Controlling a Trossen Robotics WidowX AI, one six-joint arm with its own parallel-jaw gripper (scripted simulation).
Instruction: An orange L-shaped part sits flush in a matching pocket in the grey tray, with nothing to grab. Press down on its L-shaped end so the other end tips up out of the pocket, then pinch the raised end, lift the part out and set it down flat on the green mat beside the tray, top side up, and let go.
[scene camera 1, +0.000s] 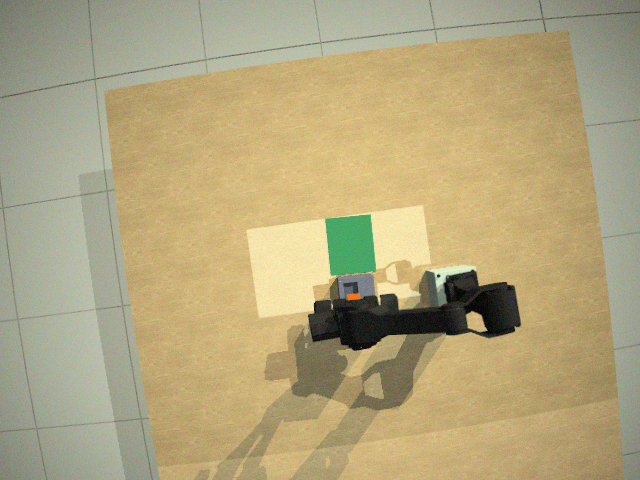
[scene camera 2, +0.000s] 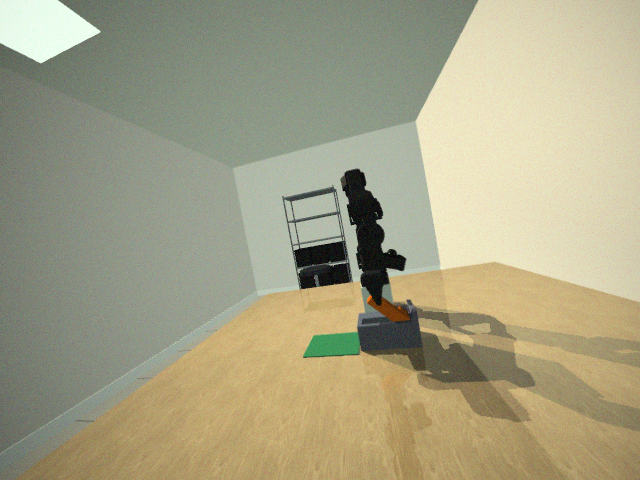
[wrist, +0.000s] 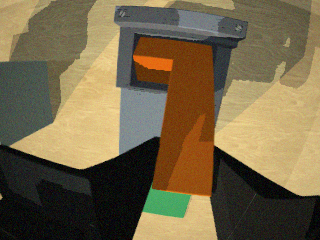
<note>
I see my gripper (scene camera 2: 379, 303), an orange L-shaped part (wrist: 184, 165) and a green mat (scene camera 1: 350, 240).
My gripper shows as well in the wrist view (wrist: 183, 147). The green mat also shows in scene camera 2 (scene camera 2: 335, 344) and in the wrist view (wrist: 173, 204).
</note>
